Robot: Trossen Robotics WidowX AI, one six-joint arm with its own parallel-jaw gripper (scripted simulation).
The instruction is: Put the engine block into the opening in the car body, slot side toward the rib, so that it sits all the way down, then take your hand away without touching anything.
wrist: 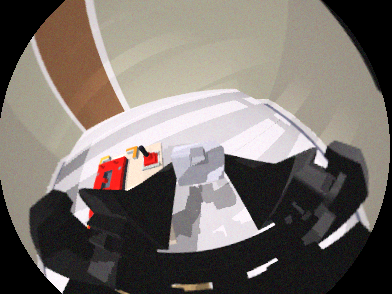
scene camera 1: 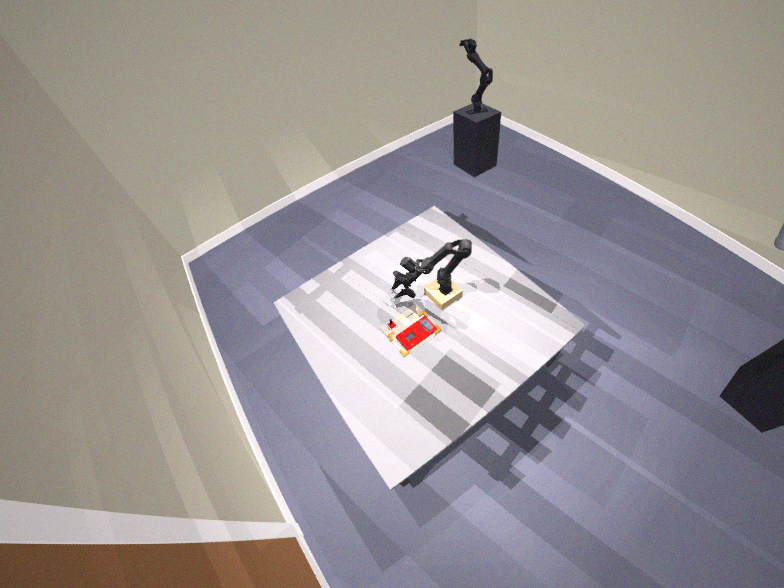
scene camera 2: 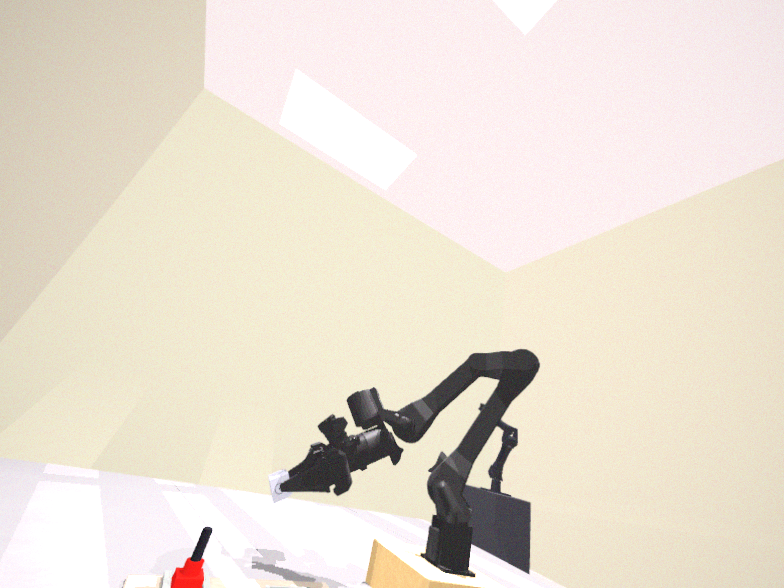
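The wrist view and scene camera 1 both show a car body. On the car body, (wrist: 112, 174) and (scene camera 1: 406, 334) are the same spot. In scene camera 2 the car body is out of frame.
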